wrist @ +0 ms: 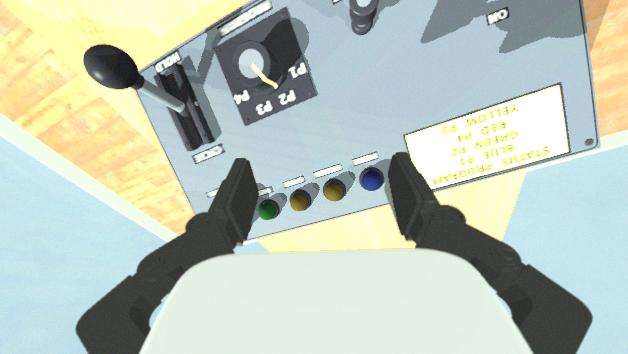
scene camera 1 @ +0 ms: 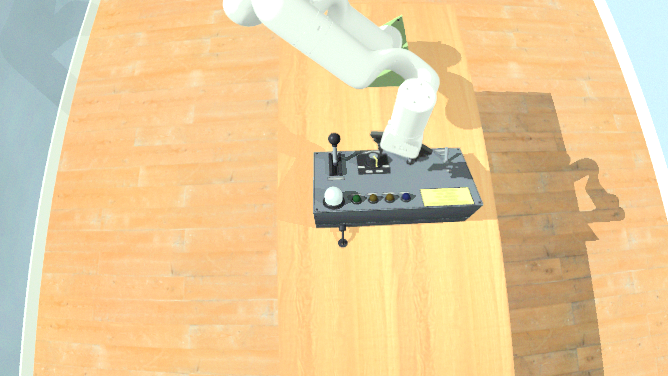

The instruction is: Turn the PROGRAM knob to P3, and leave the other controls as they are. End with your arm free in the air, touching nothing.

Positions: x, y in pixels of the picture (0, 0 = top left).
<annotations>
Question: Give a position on a black ball lever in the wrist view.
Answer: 110, 66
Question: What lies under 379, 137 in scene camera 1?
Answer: My gripper.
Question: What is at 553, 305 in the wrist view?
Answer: My gripper.
</annotations>
